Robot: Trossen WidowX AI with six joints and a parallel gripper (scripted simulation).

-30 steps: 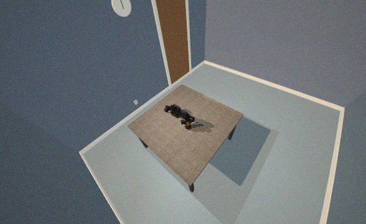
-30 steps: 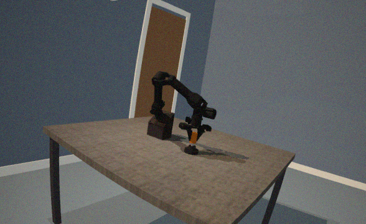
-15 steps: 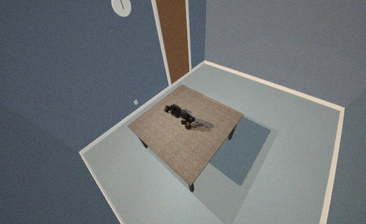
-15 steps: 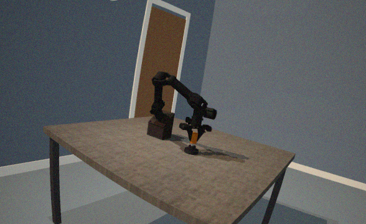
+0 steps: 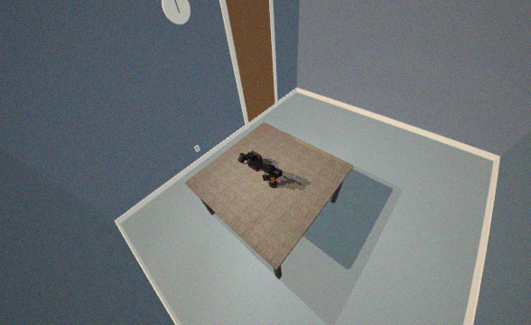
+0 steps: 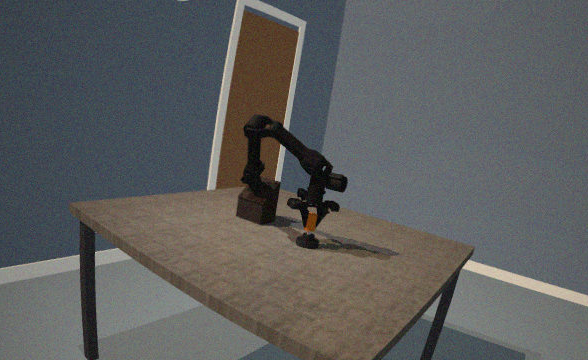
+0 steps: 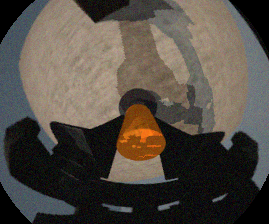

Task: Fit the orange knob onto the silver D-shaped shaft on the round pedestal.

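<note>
Right now the dark round pedestal is 40 mm below my gripper tip. Also, from my gripper tip: orange knob 30 mm above.
</note>
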